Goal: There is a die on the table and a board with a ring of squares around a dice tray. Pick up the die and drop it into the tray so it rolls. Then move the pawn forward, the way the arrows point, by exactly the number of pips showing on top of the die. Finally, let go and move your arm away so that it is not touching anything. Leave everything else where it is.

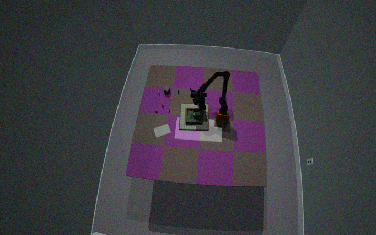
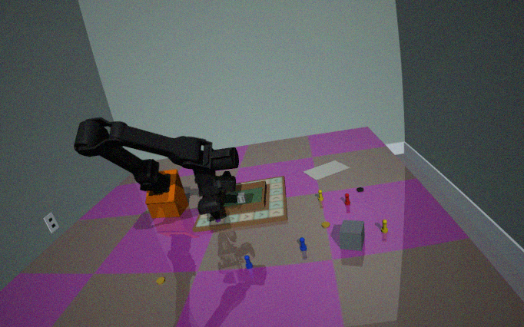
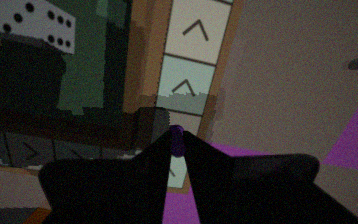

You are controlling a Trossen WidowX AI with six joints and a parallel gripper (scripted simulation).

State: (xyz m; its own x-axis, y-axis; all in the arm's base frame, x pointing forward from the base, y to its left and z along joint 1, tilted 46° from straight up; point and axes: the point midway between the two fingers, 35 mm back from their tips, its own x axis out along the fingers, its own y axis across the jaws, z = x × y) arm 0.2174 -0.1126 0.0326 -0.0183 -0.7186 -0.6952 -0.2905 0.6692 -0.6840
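Now: the white die 110 mm to the left of my gripper tip and 50 mm ahead of it. From my gripper tip the other things lie so: purple pawn: 10 mm above; then red pawn: 390 mm ahead, 50 mm to the left, 10 mm below; then white card: 330 mm ahead, 310 mm to the left, 20 mm below.
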